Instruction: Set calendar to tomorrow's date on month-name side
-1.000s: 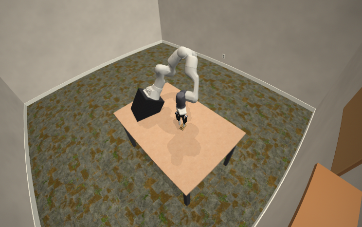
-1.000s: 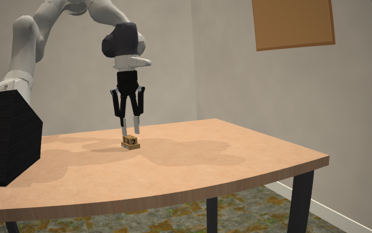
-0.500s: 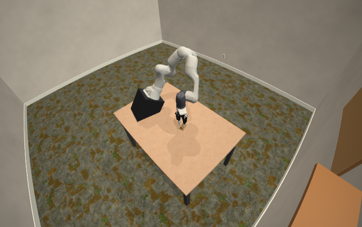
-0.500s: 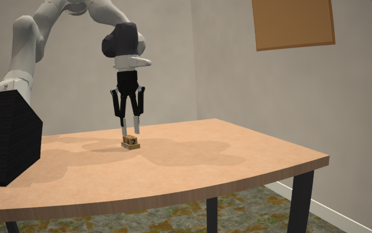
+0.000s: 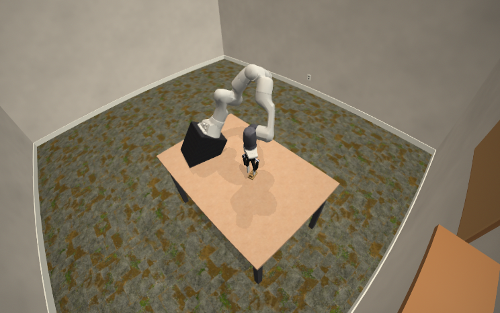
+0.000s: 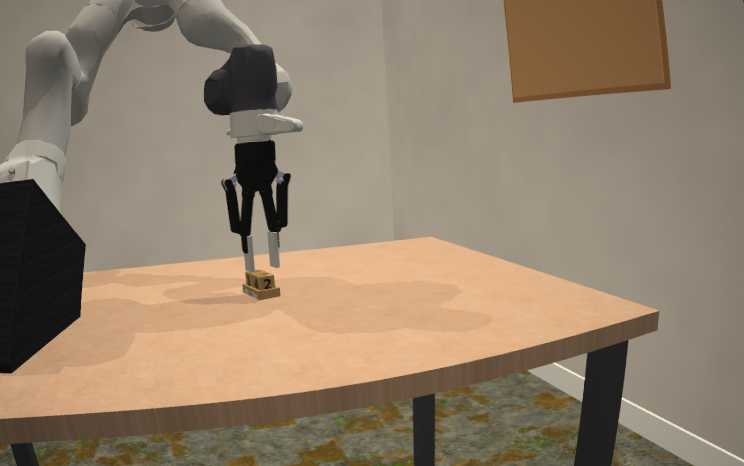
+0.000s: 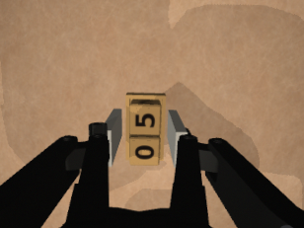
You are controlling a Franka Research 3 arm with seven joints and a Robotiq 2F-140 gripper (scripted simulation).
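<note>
Now: the cube 60 mm below my hand, 30 mm to the left of it and 10 mm behind it. Round my hand: wooden calendar tray: 70 mm below, 20 mm to the left, 10 mm behind.
</note>
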